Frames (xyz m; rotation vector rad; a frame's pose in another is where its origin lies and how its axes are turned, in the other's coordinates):
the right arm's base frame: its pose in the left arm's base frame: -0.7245 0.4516 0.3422 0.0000 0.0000 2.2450
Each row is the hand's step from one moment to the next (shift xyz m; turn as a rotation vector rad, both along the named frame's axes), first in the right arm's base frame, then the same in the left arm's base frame.
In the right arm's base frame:
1: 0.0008 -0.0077 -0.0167 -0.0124 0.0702 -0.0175
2: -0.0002 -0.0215 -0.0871 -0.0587 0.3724 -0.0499
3: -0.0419 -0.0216 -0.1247 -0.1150 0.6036 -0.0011
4: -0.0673 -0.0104 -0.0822 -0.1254 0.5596 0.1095
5: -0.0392 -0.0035 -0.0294 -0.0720 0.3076 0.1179
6: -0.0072 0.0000 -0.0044 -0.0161 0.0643 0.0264
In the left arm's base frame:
1: 0.0055 0.0054 -0.0167 -0.0471 -0.0535 -0.0175
2: 0.0169 0.0133 -0.0871 -0.2543 -0.2783 -0.0499
3: 0.0430 -0.0192 -0.1247 -0.3997 -0.4667 -0.0011
4: 0.0501 -0.0461 -0.0822 -0.3589 -0.4473 0.1095
5: 0.0272 -0.0284 -0.0294 -0.1954 -0.2483 0.1179
6: 0.0045 -0.0056 -0.0044 -0.0402 -0.0527 0.0264

